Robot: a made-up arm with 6 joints. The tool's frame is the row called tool. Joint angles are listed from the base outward. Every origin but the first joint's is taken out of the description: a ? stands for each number. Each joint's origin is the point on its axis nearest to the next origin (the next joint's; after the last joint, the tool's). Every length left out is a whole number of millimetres.
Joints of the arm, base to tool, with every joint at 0 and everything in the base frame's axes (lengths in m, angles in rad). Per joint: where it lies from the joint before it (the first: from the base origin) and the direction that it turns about. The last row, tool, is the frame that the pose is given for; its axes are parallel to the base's.
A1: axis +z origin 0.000 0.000 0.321
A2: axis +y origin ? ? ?
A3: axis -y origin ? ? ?
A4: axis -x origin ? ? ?
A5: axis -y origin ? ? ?
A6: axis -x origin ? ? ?
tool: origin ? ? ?
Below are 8 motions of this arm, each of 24 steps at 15 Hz.
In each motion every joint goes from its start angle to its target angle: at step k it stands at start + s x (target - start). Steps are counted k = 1, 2, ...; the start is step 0. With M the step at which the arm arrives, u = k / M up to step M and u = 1 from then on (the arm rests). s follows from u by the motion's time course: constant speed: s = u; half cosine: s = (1 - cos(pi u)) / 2; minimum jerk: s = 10 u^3 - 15 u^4 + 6 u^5.
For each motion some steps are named. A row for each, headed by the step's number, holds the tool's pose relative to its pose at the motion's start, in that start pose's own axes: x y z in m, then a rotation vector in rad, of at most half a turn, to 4 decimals.
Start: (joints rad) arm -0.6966 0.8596 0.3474 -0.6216 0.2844 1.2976
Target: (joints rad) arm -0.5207 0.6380 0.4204 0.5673 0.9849 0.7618
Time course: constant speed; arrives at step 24
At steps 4, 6, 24:
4: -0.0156 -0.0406 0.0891 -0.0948 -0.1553 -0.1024
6: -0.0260 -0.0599 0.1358 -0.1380 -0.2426 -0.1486
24: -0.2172 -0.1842 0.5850 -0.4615 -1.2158 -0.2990

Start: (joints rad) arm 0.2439 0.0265 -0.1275 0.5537 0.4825 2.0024
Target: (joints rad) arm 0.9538 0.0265 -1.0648 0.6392 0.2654 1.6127
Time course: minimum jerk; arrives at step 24
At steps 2, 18, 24:
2: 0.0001 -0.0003 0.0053 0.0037 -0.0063 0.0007
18: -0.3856 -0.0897 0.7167 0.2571 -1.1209 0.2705
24: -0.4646 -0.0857 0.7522 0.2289 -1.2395 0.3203

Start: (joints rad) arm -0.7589 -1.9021 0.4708 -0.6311 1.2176 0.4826
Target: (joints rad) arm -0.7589 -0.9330 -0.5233 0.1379 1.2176 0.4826
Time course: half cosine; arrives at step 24
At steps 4, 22, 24:
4: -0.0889 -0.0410 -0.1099 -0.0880 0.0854 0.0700
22: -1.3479 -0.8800 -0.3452 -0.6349 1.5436 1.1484
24: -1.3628 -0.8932 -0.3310 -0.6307 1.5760 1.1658

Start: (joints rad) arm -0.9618 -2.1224 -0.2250 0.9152 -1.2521 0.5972
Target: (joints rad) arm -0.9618 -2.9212 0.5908 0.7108 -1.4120 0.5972
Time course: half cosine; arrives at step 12
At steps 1, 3, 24:
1: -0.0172 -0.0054 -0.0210 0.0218 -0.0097 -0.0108
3: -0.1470 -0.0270 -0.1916 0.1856 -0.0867 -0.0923
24: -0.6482 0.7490 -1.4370 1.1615 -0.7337 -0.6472

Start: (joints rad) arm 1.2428 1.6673 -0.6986 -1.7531 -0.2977 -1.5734
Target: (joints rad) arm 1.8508 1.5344 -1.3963 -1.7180 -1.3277 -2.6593
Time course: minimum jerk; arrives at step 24
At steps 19, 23, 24:
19: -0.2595 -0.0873 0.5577 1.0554 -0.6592 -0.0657
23: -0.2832 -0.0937 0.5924 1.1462 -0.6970 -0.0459
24: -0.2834 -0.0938 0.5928 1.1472 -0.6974 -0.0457

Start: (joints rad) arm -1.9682 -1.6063 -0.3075 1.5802 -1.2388 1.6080
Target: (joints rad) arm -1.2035 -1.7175 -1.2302 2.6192 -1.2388 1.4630
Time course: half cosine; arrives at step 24
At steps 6, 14, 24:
6: 0.0725 0.0222 0.1169 -0.1026 0.0072 -0.0463
14: 0.1266 0.1412 0.5319 -0.3490 0.0743 -0.3937
24: 0.0256 0.3213 0.8049 -0.3691 0.1724 -0.8071

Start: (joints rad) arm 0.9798 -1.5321 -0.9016 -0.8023 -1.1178 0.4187
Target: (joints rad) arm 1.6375 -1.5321 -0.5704 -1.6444 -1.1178 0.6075
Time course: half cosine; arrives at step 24
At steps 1, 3, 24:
1: -0.0005 -0.0002 0.0007 -0.0008 -0.0018 0.0056
3: -0.0041 -0.0019 0.0064 -0.0073 -0.0159 0.0501
24: -0.1785 -0.0412 0.1778 -0.0295 -0.3715 1.3659

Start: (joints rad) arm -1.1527 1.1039 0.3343 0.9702 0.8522 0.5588
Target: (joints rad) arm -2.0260 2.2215 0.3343 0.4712 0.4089 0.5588
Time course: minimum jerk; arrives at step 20
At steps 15, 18, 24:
15: -1.1033 1.6203 -0.3271 1.2847 1.2293 0.3564
18: -1.1712 1.7697 -0.1997 1.4541 1.3146 0.3956
24: -1.1760 1.7824 -0.1871 1.4697 1.3217 0.3992

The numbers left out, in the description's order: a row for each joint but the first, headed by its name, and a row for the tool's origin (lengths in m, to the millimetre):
A2: 0.000 0.000 0.000
A3: 0.000 0.000 1.113
A4: 0.873 0.000 0.000
A5: 0.000 -0.181 0.000
A6: 0.000 0.000 0.000
tool: 0.000 0.000 0.000

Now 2 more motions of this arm.
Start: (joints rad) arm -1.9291 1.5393 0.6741 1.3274 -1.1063 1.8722
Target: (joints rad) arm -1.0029 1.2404 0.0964 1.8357 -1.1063 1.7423
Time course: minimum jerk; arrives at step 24
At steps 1, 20, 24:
1: -0.0011 -0.0005 0.0001 -0.0005 0.0007 -0.0002
20: -1.3128 -0.1691 0.8393 -0.6721 1.0671 -0.2562
24: -1.3423 -0.1548 0.8858 -0.6940 1.1090 -0.2673

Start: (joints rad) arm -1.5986 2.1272 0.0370 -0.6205 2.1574 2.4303
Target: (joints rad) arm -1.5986 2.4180 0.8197 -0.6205 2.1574 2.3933
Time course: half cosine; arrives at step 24
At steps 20, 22, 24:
20: 0.0944 0.0868 0.4088 0.2563 0.3772 -0.1385
22: 0.1004 0.0889 0.4248 0.2700 0.3973 -0.1463
24: 0.1024 0.0895 0.4302 0.2746 0.4042 -0.1489

